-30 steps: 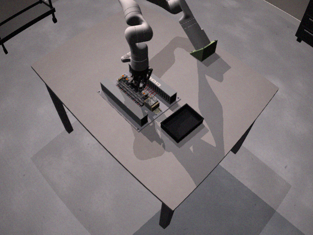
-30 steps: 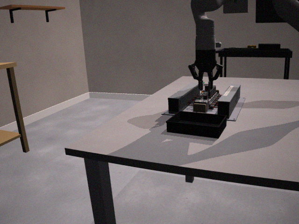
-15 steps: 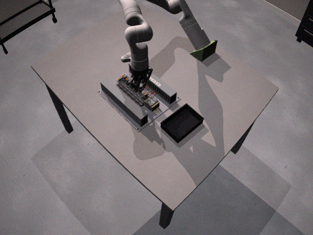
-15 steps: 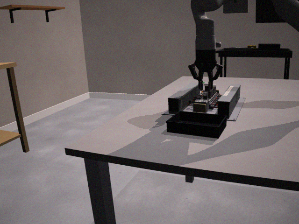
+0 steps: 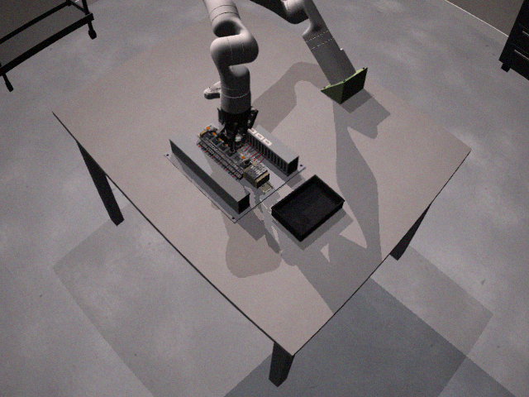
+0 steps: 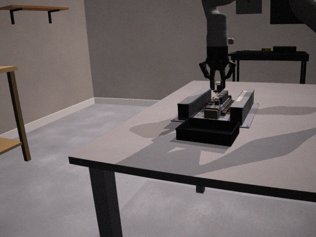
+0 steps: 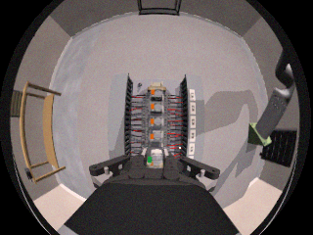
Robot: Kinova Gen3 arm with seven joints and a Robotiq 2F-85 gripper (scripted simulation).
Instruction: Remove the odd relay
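The black parts tray is 240 mm to the left of my hand, 90 mm below it and 60 mm behind it.
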